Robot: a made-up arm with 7 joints. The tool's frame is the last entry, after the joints.
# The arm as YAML. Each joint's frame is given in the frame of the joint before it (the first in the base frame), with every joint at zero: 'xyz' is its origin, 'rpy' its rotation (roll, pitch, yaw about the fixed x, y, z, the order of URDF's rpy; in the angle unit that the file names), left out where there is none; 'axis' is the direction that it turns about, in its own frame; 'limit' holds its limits. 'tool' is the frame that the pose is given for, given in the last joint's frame.
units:
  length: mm
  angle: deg
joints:
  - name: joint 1
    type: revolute
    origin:
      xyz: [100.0, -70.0, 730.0]
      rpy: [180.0, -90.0, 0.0]
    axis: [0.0, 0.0, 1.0]
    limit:
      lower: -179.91
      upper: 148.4
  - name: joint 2
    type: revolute
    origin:
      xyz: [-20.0, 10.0, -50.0]
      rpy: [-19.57, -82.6, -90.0]
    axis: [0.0, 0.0, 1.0]
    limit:
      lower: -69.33
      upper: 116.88
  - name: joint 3
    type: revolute
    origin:
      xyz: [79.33, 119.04, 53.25]
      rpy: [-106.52, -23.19, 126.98]
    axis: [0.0, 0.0, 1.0]
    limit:
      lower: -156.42
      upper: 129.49
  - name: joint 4
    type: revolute
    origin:
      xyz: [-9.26, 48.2, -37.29]
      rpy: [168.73, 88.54, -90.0]
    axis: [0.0, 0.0, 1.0]
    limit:
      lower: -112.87
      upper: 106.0
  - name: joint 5
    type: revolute
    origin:
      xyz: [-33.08, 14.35, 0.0]
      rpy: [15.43, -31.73, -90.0]
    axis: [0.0, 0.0, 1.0]
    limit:
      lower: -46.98
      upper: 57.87
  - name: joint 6
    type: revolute
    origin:
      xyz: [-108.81, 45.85, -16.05]
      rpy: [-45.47, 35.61, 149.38]
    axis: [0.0, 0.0, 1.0]
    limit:
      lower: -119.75
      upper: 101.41
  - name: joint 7
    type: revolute
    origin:
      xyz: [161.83, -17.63, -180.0]
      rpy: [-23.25, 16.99, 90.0]
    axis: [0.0, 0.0, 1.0]
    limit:
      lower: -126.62
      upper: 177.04
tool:
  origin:
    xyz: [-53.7, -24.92, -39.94]
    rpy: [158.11, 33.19, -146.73]
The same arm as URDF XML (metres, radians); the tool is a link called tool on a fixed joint. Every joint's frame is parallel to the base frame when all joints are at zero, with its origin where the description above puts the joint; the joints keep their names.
<robot name="arm">
  <link name="base"/>
  <link name="link1"/>
  <link name="link2"/>
  <link name="link3"/>
  <link name="link4"/>
  <link name="link5"/>
  <link name="link6"/>
  <link name="link7"/>
  <link name="tool"/>
  <joint name="joint 1" type="revolute">
    <parent link="base"/>
    <child link="link1"/>
    <origin xyz="0.1000 -0.0700 0.7300"/>
    <axis xyz="1 0 0"/>
    <limit lower="-3.1400" upper="2.5901"/>
  </joint>
  <joint name="joint 2" type="revolute">
    <parent link="link1"/>
    <child link="link2"/>
    <origin xyz="-0.0500 -0.0100 -0.0200"/>
    <axis xyz="0.121396 -0.934369 0.334989"/>
    <limit lower="-1.2100" upper="2.0399"/>
  </joint>
  <joint name="joint 3" type="revolute">
    <parent link="link2"/>
    <child link="link3"/>
    <origin xyz="0.0800 0.0000 0.1300"/>
    <axis xyz="-0.836971 -0.024899 -0.546681"/>
    <limit lower="-2.7300" upper="2.2600"/>
  </joint>
  <joint name="joint 4" type="revolute">
    <parent link="link3"/>
    <child link="link4"/>
    <origin xyz="0.0300 0.0500 0.0200"/>
    <axis xyz="0.0001 1 -0.0001"/>
    <limit lower="-1.9700" upper="1.8500"/>
  </joint>
  <joint name="joint 5" type="revolute">
    <parent link="link4"/>
    <child link="link5"/>
    <origin xyz="-0.0200 0.0000 -0.0300"/>
    <axis xyz="0.0517 0.819805 -0.570304"/>
    <limit lower="-0.8200" upper="1.0100"/>
  </joint>
  <joint name="joint 6" type="revolute">
    <parent link="link5"/>
    <child link="link6"/>
    <origin xyz="0.0900 -0.0600 -0.0500"/>
    <axis xyz="0.0001 -0.0002 -1"/>
    <limit lower="-2.0900" upper="1.7699"/>
  </joint>
  <joint name="joint 7" type="revolute">
    <parent link="link6"/>
    <child link="link7"/>
    <origin xyz="0.1200 -0.1100 0.1800"/>
    <axis xyz="-0.462075 0.119494 -0.878753"/>
    <limit lower="-2.2099" upper="3.0899"/>
  </joint>
  <joint name="tool_joint" type="fixed">
    <parent link="link7"/>
    <child link="tool"/>
    <origin xyz="0.0700 0.0100 0.0100" rpy="-0.2255 -0.1035 0.0239"/>
  </joint>
</robot>

